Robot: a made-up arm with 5 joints.
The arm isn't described. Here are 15 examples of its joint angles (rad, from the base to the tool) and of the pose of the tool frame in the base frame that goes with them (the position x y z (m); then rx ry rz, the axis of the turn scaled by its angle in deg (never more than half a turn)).
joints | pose
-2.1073 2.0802 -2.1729 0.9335 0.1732 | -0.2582 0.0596 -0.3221 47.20 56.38 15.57
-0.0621 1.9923 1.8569 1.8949 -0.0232 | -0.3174 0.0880 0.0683 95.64 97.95 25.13
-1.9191 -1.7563 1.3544 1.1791 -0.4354 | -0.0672 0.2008 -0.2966 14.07 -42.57 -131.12
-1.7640 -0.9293 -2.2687 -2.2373 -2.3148 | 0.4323 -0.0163 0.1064 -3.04 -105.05 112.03
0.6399 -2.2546 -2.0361 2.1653 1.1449 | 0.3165 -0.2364 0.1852 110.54 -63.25 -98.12
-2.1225 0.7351 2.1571 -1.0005 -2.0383 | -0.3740 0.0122 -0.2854 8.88 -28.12 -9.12
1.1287 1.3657 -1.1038 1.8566 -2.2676 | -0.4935 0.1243 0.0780 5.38 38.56 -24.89
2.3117 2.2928 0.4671 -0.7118 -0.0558 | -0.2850 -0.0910 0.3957 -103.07 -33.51 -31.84
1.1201 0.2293 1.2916 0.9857 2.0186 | 0.2506 -0.2647 0.1345 -32.78 -72.08 -92.87
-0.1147 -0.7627 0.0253 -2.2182 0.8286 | 0.0141 0.1647 0.0999 102.27 82.74 -69.57
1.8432 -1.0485 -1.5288 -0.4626 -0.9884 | -0.0520 0.5007 0.2834 26.99 33.36 -132.28
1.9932 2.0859 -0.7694 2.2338 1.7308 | -0.2134 0.1863 -0.0648 35.29 16.93 28.91
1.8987 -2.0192 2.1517 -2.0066 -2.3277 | 0.1277 -0.1048 0.5745 -29.11 118.48 26.79
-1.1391 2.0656 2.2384 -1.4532 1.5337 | 0.0661 0.2578 -0.0320 -15.47 -50.84 55.48
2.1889 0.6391 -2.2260 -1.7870 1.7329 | -0.1823 0.1118 0.0257 -46.29 121.92 -17.56
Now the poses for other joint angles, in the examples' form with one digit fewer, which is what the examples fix.
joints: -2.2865 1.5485 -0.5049 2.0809 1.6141
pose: 0.303 0.082 0.067 46.5 -51.5 -60.3
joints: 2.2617 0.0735 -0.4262 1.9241 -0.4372
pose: -0.133 0.155 0.494 -4.1 128.0 -85.1
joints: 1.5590 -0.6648 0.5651 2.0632 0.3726
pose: -0.119 -0.285 0.303 -84.0 46.4 -28.4
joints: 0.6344 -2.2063 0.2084 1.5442 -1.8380
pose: -0.020 -0.301 -0.327 -85.2 -75.1 -131.9
